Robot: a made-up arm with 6 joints.
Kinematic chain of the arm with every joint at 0, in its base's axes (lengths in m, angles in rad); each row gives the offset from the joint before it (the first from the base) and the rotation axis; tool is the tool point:
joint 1: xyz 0 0 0.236 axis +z
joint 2: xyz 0 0.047 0 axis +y
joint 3: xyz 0 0 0.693 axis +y
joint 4: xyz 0 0 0.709 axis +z
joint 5: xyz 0 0 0 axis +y
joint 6: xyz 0 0 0.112 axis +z
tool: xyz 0 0 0
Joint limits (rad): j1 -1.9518..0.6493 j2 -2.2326..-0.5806 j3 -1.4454..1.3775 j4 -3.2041..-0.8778 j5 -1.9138..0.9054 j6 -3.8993..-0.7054
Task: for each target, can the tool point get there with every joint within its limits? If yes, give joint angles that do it. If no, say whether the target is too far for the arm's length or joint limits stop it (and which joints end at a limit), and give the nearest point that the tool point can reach.
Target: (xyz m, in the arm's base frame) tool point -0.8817 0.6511 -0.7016
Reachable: yes | joints -0.5805 -2.0375 -0.5618 -2.9788 -0.8678 -1.8785
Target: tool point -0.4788 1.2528 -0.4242
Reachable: yes | joints -1.2129 -2.0956 0.1084 -1.3351 0.5469 -1.1065
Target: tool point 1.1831 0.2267 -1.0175
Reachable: no: too far | nearest point 0.3835 0.5322 -0.9076 | short by 0.863 m
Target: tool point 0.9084 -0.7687 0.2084
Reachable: no: joint limits stop it (at a limit: joint 2, joint 3) | nearest point 0.1624 -0.1375 1.2300 | short by 1.414 m
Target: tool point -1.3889 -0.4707 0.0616
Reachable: yes | joints 0.3477 -1.4503 -0.4440 -1.3827 0.1485 -2.1349
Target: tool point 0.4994 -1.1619 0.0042
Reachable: no: joint limits stop it (at a limit: joint 1, joint 3, joint 5) | nearest point -0.6671 -0.5516 -0.4218 | short by 1.384 m
